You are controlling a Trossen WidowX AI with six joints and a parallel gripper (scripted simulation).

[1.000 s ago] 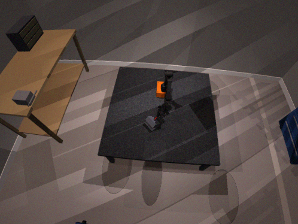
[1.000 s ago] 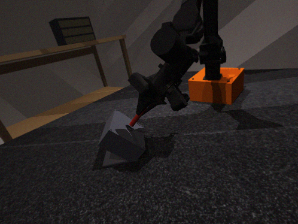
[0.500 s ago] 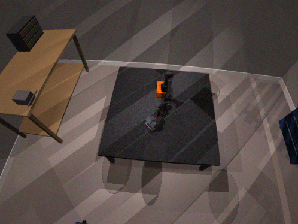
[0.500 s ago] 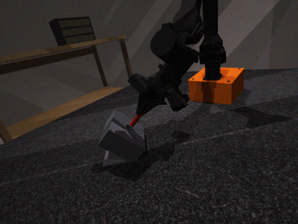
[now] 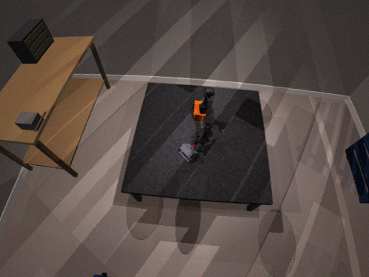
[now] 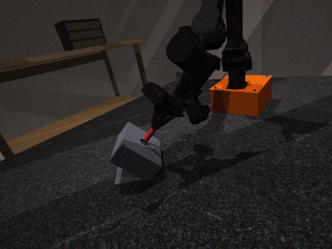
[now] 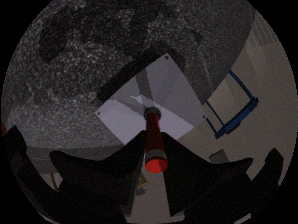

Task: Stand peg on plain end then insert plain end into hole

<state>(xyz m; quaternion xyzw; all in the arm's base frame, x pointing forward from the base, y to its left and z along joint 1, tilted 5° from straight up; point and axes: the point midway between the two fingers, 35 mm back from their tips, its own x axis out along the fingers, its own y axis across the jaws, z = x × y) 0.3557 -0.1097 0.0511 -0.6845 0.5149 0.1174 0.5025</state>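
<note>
Now: the grey sloped panel 50 mm below my gripper tip, 40 mm to the right of it and 30 mm ahead of it. Also, from my gripper tip: peg: 10 mm to the left, 10 mm behind, 10 mm above.
</note>
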